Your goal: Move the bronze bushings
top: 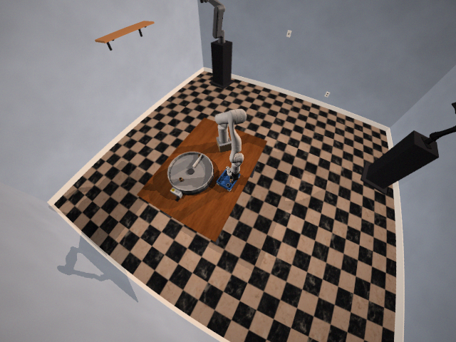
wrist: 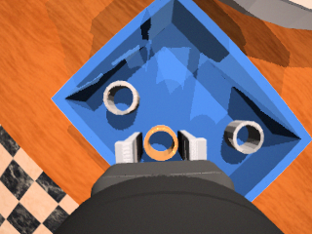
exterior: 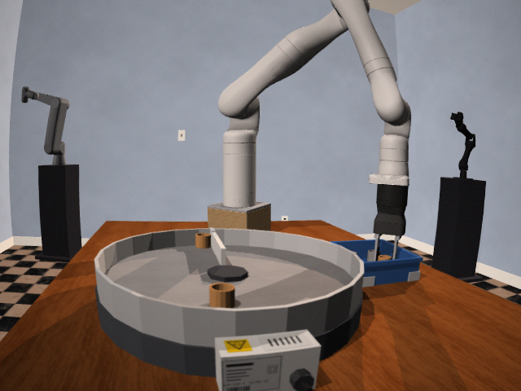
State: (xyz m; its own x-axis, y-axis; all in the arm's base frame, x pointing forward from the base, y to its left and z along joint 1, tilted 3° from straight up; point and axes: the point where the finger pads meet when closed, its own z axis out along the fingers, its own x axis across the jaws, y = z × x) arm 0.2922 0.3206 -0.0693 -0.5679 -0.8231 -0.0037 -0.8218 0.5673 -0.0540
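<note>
Now: the blue crate 10 mm ahead of my hand, 30 mm to the right of it and 10 mm below it. Round my hand: grey disc: 170 mm ahead, 350 mm to the right, 20 mm above.
</note>
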